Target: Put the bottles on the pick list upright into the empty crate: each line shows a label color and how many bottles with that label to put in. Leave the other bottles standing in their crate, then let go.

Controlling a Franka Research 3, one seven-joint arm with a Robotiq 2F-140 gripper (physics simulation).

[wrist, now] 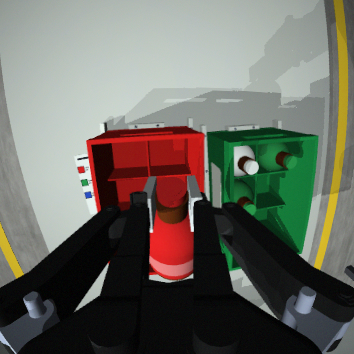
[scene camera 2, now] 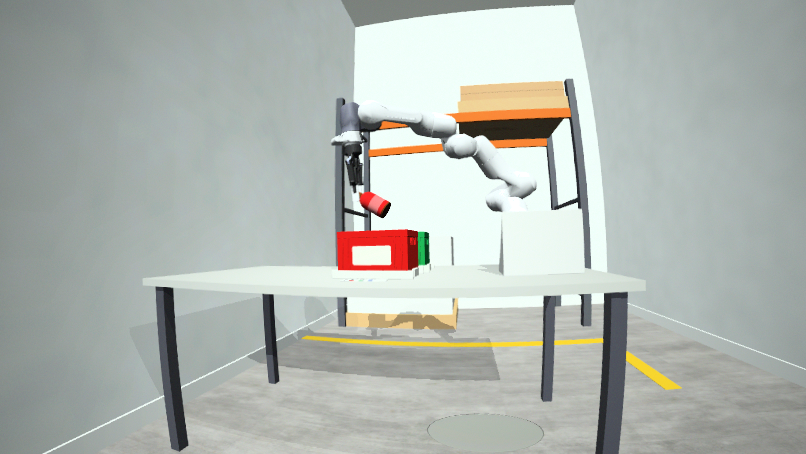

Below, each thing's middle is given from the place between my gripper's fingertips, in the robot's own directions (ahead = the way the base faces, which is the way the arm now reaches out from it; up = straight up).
Labels:
Right now my hand is 60 mm past the red bottle (wrist: pixel 171 242), 10 mm to the left of it and 10 mm above it.

